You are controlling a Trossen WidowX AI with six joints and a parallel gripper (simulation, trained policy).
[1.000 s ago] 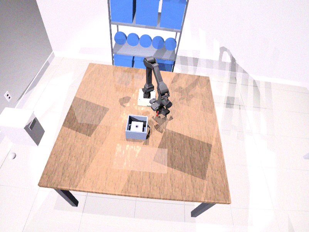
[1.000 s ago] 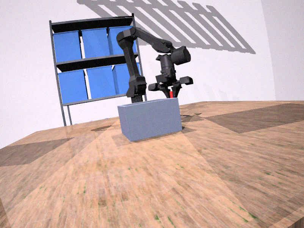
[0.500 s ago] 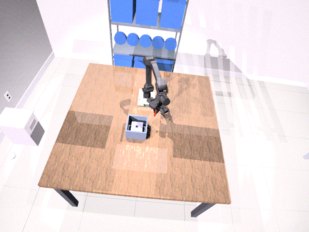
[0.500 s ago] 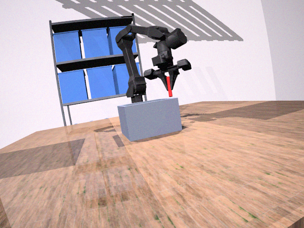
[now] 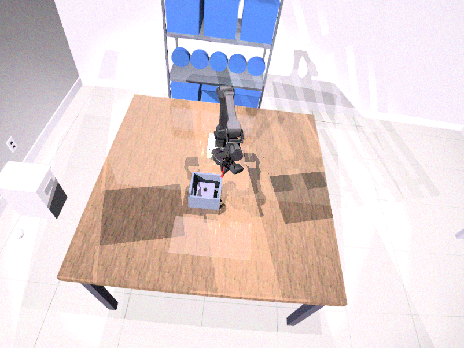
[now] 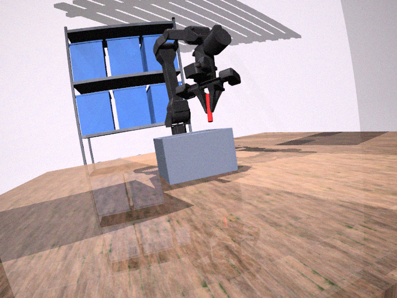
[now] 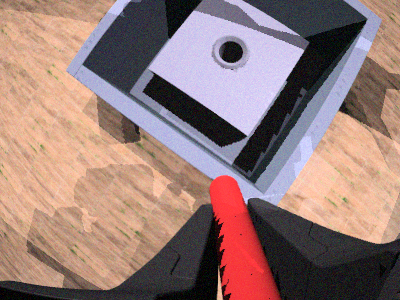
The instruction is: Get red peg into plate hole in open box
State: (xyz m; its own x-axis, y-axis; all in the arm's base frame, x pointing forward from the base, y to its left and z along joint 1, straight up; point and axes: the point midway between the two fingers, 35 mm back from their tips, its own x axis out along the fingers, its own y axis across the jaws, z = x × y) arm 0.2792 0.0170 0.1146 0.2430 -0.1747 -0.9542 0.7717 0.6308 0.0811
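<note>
My gripper tip is now 10 cm above the grey plate, 8 cm to the left of it and 5 cm short of it. Also, from my gripper tip: grey-blue box: 12 cm below, 8 cm to the right, 5 cm ahead; then red peg: 1 cm above.
</note>
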